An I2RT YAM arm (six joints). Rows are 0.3 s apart.
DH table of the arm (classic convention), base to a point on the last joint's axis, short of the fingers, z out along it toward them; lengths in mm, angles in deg. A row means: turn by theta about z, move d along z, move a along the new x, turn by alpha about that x. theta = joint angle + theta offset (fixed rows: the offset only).
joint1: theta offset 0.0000, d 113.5, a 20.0, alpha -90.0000
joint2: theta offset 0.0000, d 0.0, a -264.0, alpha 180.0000
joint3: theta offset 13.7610, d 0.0, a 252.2, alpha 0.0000
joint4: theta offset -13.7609, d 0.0, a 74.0, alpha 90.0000
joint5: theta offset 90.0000, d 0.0, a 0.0, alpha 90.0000
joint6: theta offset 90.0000, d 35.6, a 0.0, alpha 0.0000
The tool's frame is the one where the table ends.
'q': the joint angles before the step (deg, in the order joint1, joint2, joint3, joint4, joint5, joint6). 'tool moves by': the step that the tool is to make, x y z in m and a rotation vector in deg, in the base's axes. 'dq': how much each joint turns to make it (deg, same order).
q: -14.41 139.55 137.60 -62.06 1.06 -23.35
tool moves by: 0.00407 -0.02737 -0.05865 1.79 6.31 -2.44
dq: -2.78 6.70 -0.01 0.16 -0.13 -0.31
